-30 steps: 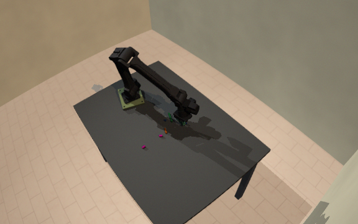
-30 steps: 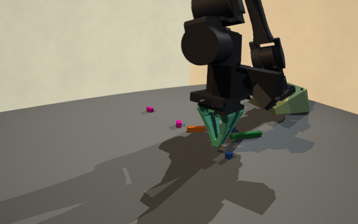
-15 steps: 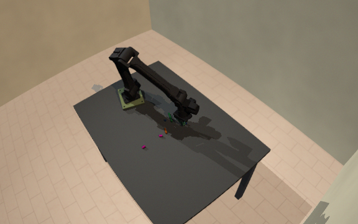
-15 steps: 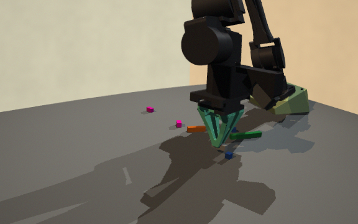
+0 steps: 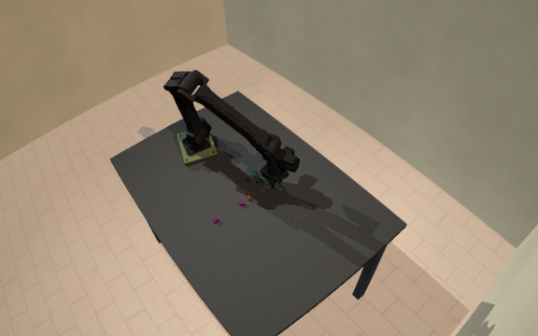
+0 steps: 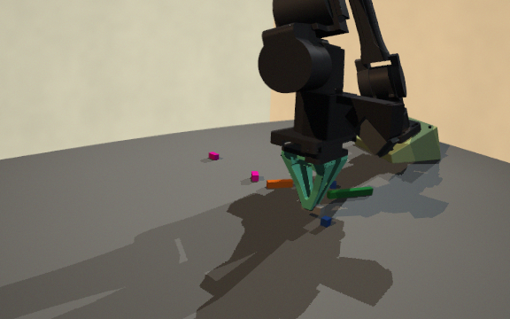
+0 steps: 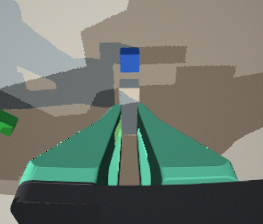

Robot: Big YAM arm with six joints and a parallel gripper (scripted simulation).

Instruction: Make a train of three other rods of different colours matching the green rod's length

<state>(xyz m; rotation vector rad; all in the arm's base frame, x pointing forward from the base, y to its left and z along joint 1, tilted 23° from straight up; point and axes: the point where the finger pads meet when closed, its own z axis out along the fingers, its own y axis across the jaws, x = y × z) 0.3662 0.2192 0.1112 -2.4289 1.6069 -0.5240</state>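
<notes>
The orange rod is 2 cm behind my hand, 12 cm to the right of it and 2 cm below it. The rest, counted from my hand: grey rod 1 cm below; then magenta rod 16 cm to the right, 2 cm below; then green rod 10 cm behind, 4 cm to the right, 2 cm below.
</notes>
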